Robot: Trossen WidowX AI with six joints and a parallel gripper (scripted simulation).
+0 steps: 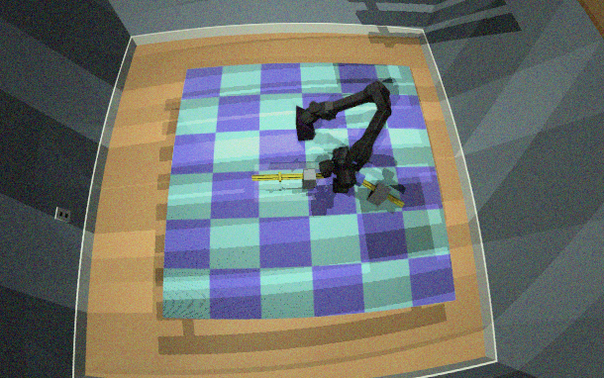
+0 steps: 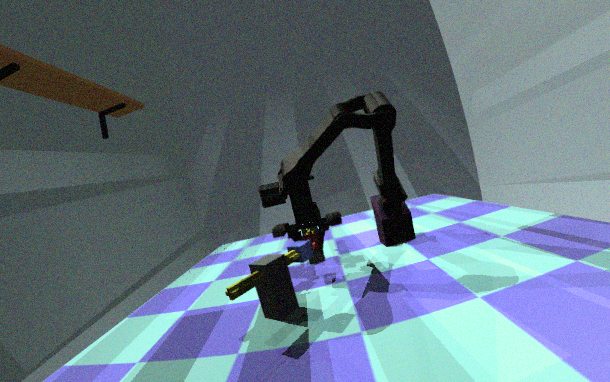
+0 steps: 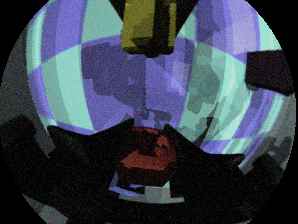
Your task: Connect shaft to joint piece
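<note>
The reddish joint piece lies 1 cm to the left of my gripper tip and 4 cm above it.
</note>
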